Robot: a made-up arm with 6 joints.
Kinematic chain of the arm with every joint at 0, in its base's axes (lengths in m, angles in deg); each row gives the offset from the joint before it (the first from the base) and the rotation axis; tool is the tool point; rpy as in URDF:
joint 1: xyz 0 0 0.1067 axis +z
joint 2: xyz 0 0 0 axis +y
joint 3: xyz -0.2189 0 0.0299 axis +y
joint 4: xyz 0.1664 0 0.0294 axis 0.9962 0 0.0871
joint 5: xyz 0 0 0 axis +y
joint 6: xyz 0.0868 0 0.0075 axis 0.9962 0 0.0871
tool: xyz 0 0 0 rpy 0 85 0
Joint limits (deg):
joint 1: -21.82..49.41
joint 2: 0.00..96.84
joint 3: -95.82..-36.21
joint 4: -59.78..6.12
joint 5: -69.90..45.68
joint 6: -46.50..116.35
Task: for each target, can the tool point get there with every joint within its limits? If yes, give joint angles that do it. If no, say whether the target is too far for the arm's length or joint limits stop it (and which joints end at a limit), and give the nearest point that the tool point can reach.
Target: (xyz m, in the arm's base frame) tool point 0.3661 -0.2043 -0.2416
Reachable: no: too far | nearest point 0.1885 -0.0855 0.1151 | short by 0.416 m
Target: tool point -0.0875 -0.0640 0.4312
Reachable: yes | joints 33.34 15.65 -77.64 -30.47 6.99 -25.64
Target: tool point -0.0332 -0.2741 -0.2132
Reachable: no: joint limits stop it (at a limit: joint 1, joint 2, joint 3, joint 5) | nearest point 0.1320 -0.0972 0.1132 | short by 0.406 m
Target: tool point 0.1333 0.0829 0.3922
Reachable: yes | joints 22.37 60.76 -62.97 -36.57 -30.01 34.40
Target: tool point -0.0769 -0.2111 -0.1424
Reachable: no: joint limits stop it (at a limit: joint 1, joint 2, joint 3, joint 5) | nearest point 0.1308 -0.0913 0.1110 | short by 0.349 m
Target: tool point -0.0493 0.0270 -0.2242
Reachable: no: joint limits stop it (at a limit: joint 1, joint 2, joint 3, joint 4, joint 5) | nearest point 0.0900 0.1153 0.1047 | short by 0.368 m
